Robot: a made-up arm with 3 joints.
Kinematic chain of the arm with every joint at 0, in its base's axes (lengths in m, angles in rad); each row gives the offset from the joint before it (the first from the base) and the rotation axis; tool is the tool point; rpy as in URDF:
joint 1: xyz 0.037 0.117 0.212 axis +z
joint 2: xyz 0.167 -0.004 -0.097 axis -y
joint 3: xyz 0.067 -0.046 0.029 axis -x
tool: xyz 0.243 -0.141 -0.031 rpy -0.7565 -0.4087 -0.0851
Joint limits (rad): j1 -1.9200..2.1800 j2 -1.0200..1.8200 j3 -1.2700..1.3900
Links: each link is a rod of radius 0.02 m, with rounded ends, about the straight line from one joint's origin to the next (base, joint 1, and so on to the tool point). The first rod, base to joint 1, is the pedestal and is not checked.
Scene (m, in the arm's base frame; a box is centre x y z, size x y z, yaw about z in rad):
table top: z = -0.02
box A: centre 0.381 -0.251 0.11 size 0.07 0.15 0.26 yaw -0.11
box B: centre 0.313 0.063 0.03 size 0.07 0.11 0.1 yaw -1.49
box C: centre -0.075 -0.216 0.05 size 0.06 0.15 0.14 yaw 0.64
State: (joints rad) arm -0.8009 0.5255 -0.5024
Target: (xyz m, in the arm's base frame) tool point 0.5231 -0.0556 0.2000
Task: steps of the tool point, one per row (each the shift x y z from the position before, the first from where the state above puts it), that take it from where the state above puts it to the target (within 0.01 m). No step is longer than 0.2 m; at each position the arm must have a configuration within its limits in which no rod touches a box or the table.
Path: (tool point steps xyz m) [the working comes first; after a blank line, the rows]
Joints at the target: -0.0473 -0.1526 1.0275
Straight joint move there: touches box A.

1: -0.0088 0.0022 0.0226
2: -0.0032 0.0088 0.0273
3: 0.0032 0.0158 0.0295
4: 0.0101 0.0226 0.0292
5: 0.0166 0.0292 0.0264
6: 0.0224 0.0350 0.0212
7: 0.0270 0.0395 0.0140
8: 0.1197 0.0368 -0.0826
9: 0.0870 0.0842 -0.1010

